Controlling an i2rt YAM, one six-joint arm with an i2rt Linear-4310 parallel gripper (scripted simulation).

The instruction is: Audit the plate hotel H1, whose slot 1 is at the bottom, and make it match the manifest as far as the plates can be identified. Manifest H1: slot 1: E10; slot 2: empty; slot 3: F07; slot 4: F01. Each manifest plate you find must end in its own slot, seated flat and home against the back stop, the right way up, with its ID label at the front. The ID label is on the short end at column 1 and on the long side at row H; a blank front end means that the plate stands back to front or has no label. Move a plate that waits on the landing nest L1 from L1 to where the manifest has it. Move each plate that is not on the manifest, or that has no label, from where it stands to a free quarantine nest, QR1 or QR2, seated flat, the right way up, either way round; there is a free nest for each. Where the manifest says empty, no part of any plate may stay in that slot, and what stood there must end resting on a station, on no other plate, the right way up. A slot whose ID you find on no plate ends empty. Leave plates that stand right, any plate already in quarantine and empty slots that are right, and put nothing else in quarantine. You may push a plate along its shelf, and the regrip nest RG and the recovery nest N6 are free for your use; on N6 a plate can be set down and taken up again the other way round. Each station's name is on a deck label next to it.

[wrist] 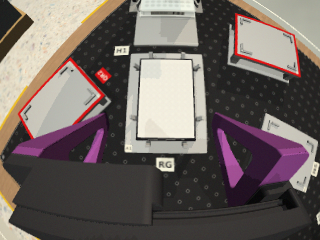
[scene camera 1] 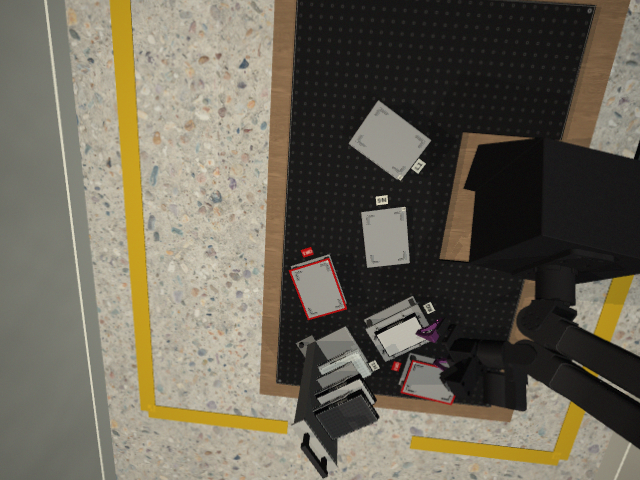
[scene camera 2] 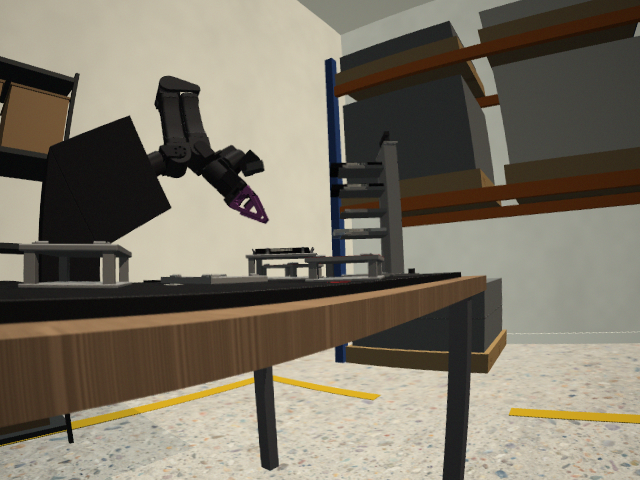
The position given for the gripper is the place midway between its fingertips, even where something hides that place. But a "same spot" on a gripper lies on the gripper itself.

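The gripper is visible in the wrist view and in scene camera 1, and on the gripper (wrist: 90, 190) and (scene camera 1: 451, 365) are the same spot. The gripper also appears in scene camera 2 (264, 219).
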